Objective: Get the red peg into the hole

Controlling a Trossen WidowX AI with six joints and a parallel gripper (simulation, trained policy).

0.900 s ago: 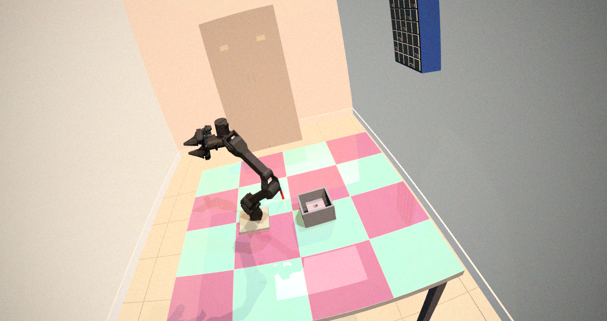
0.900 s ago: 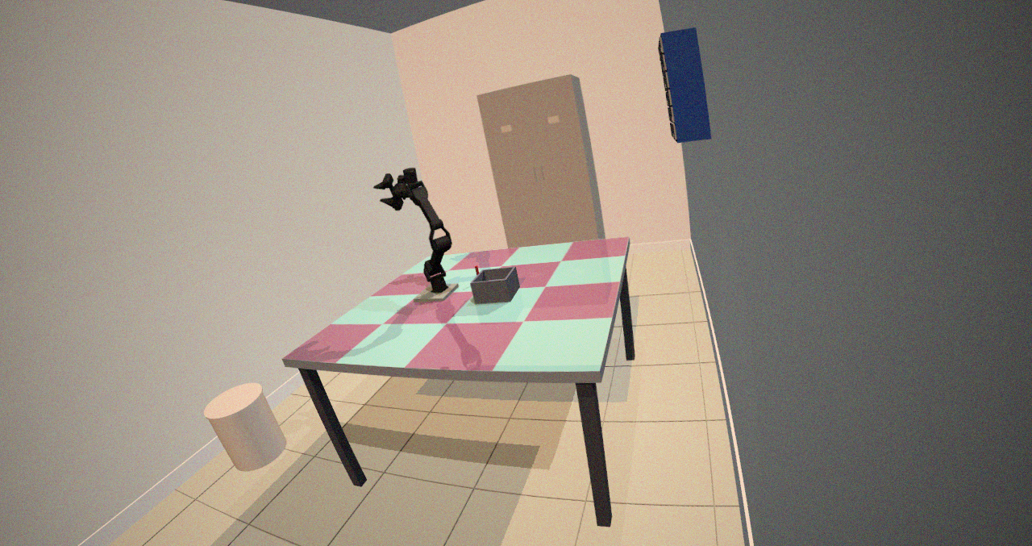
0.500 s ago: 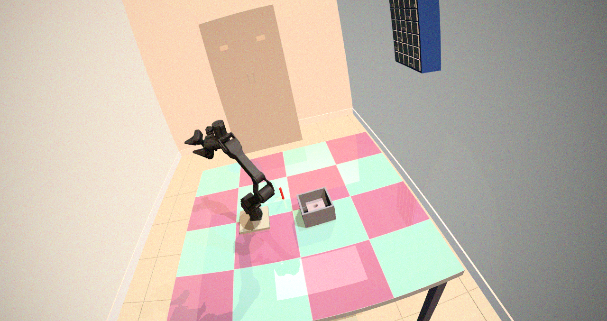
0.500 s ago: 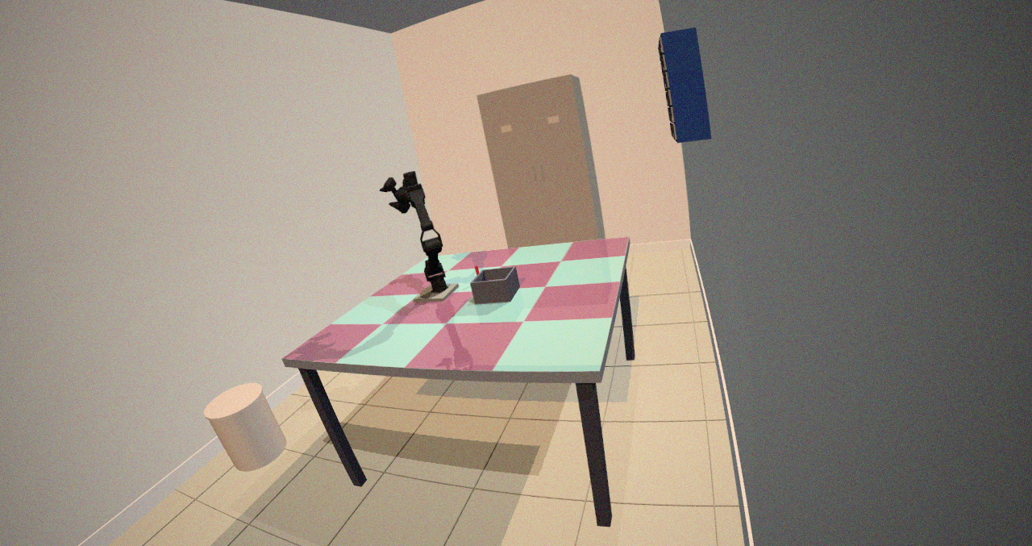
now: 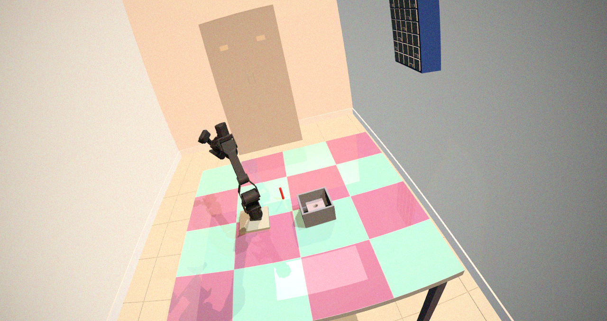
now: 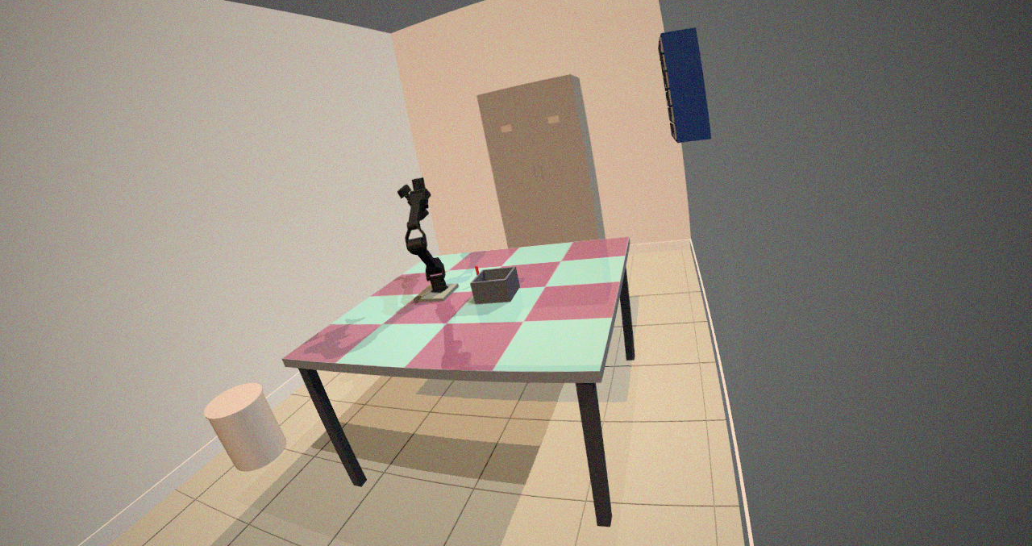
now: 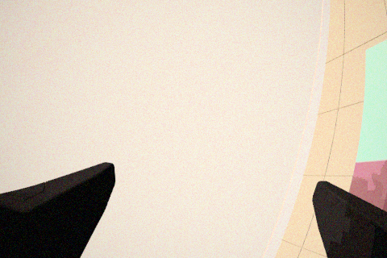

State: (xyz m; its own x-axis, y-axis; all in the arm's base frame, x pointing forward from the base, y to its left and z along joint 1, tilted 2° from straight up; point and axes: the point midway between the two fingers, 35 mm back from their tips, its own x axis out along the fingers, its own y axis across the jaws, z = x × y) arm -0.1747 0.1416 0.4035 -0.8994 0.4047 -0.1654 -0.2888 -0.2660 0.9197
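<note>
Right now the red peg is 38 cm below my gripper tip and 34 cm ahead of it. From my gripper tip the other things lie so: plate (53 cm ahead, 38 cm below, 16 cm to the right); grey box (53 cm ahead, 40 cm below, 16 cm to the right).
</note>
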